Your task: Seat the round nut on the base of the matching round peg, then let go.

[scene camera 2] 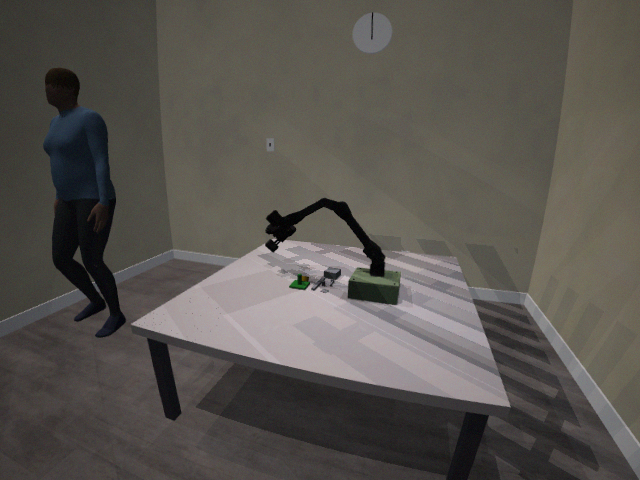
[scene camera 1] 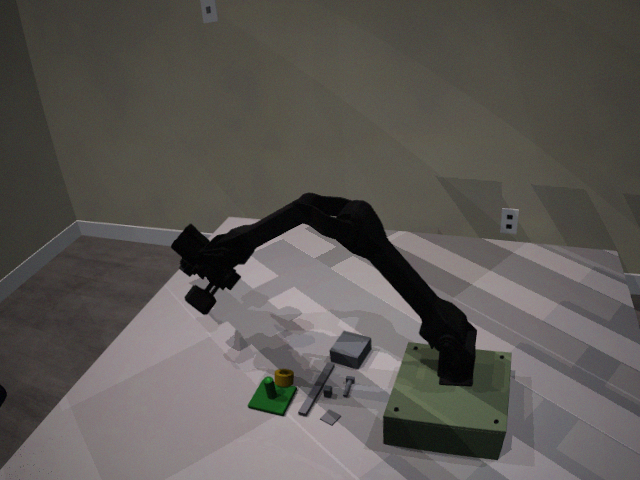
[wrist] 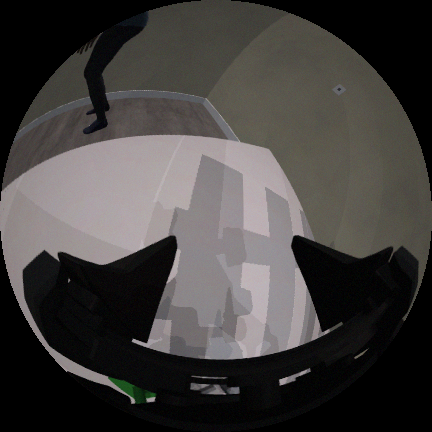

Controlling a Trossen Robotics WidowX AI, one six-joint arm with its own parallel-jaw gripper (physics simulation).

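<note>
A yellow-orange round nut [scene camera 1: 283, 378] [scene camera 2: 306, 279] is beside the green peg [scene camera 1: 269, 388] [scene camera 2: 299, 279], at the back right edge of the square green base [scene camera 1: 268, 406] [scene camera 2: 298, 285]. It is not around the peg; whether it rests on the base's edge or on the table just behind it, I cannot tell. My gripper [scene camera 1: 217, 290] [scene camera 2: 280, 239] [wrist: 236, 242] is open and empty, high above the table, to the left of and behind the nut. Part of the green base [wrist: 125, 387] shows at the lower left of the wrist view, past the gripper body; the nut does not show there.
On the white table [scene camera 1: 155, 392] [scene camera 2: 232, 320], a long grey bar [scene camera 1: 316, 390], a small dark block [scene camera 1: 327, 391], a grey bolt [scene camera 1: 348, 385] and a flat grey square [scene camera 1: 330, 416] lie right of the base. A grey box [scene camera 1: 351, 349] stands behind them. The arm stands on a green block [scene camera 1: 444, 403].
</note>
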